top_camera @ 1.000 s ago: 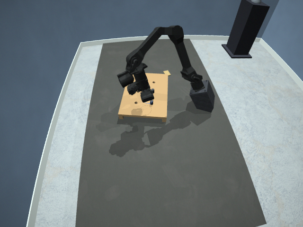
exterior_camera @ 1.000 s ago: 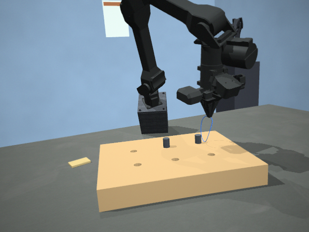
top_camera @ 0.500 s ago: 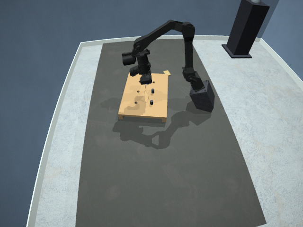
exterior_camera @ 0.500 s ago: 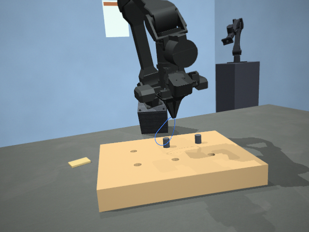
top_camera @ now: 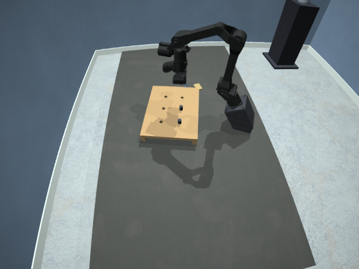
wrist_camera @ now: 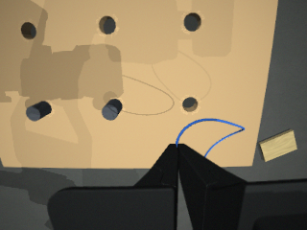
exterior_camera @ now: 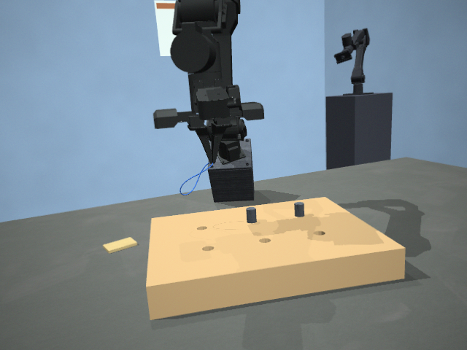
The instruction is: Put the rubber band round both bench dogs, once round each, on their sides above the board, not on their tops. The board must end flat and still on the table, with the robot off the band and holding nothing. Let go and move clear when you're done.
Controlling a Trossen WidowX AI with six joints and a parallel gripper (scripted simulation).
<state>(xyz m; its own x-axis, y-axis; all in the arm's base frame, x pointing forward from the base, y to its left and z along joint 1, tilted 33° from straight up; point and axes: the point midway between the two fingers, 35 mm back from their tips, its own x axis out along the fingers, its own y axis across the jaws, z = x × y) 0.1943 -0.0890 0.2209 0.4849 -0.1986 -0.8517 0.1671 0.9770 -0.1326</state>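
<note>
Now: the tan wooden board 18 cm below my hand, 6 cm to the left of it and 5 cm ahead of it. The rest, counted from my hand: small tan block: 20 cm below, 17 cm to the right, 14 cm behind.
</note>
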